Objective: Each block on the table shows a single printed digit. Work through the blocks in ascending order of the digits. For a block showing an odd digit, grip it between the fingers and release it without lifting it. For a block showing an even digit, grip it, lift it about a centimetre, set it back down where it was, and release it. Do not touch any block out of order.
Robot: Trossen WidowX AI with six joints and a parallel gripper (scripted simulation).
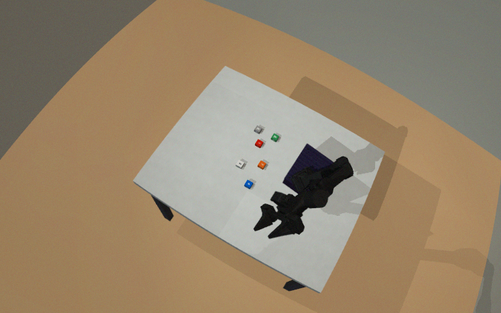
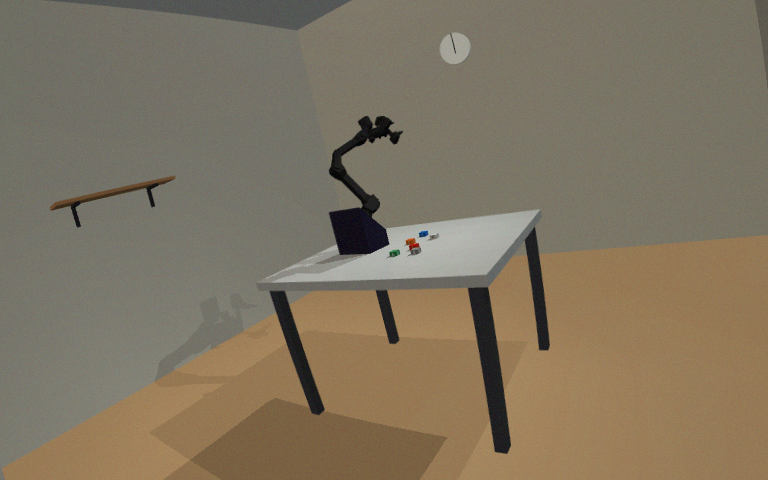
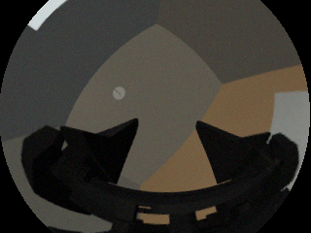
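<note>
The red block is 560 mm below my gripper tip, 500 mm to the right of it and 350 mm ahead of it. The rest, counted from my gripper tip: blue block: 560 mm below, 290 mm to the right, 240 mm ahead; white block: 560 mm below, 350 mm ahead, 340 mm to the right; orange block: 560 mm below, 420 mm to the right, 260 mm ahead.
</note>
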